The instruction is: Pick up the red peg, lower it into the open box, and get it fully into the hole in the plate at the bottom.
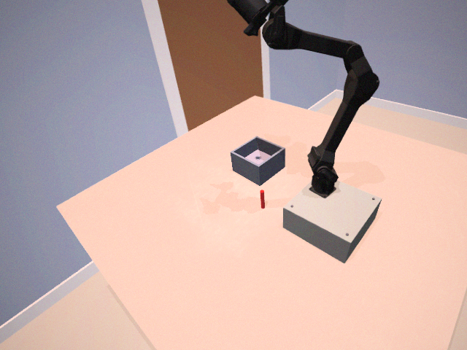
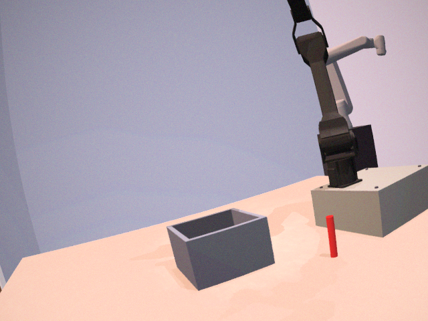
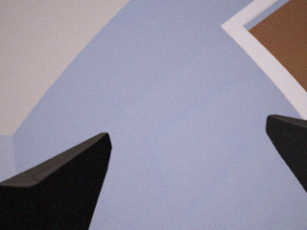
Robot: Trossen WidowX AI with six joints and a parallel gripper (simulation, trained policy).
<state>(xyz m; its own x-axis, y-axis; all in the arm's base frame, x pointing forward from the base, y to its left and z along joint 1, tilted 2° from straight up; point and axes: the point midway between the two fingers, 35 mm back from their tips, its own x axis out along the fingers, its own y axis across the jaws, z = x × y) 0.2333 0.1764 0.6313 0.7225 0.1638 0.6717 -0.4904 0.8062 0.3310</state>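
The red peg lies 120 mm behind my gripper tip, 30 mm to the right of it and 710 mm below it. The rest, counted from my gripper tip: grey box: 60 mm ahead, 180 mm to the right, 720 mm below.
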